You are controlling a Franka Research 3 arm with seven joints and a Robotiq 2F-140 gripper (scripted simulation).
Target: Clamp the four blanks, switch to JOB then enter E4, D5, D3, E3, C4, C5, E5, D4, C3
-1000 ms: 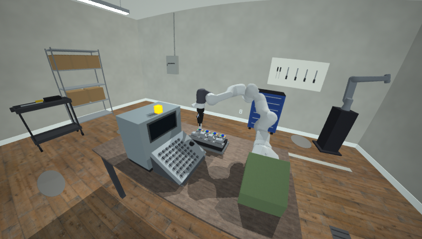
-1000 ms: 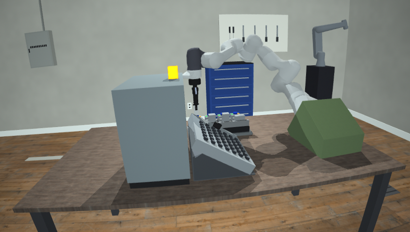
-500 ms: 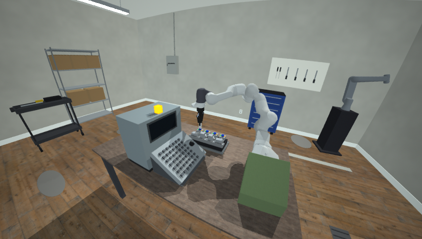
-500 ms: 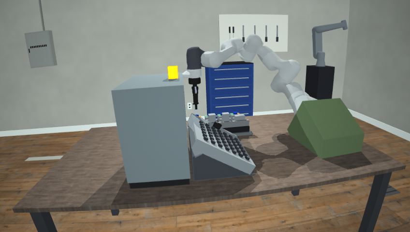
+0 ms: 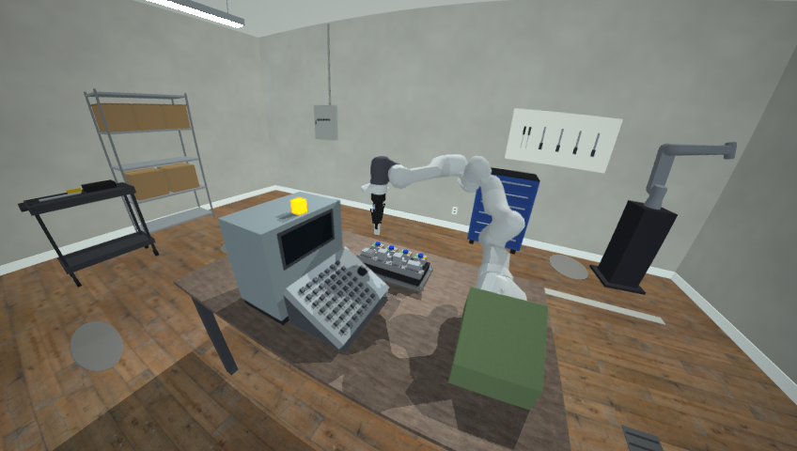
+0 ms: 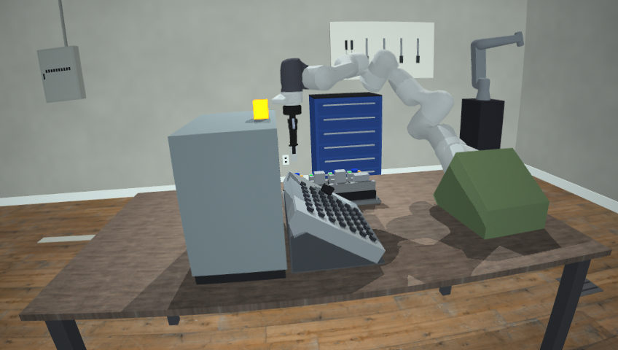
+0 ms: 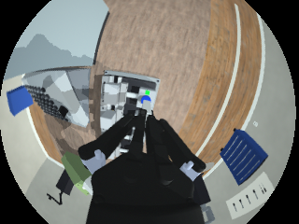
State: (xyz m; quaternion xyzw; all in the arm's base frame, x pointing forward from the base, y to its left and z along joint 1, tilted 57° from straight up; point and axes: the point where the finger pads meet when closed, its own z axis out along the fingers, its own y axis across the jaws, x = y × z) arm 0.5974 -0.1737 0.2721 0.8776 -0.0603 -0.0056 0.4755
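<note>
Right now the black selector knob is 30 cm to the left of my hand, 6 cm below it and 6 cm behind it. The rest, counted from my hand: key D3: 49 cm to the left, 7 cm below, 4 cm behind; sloped keypad: 41 cm to the left, 11 cm below, 2 cm behind.
</note>
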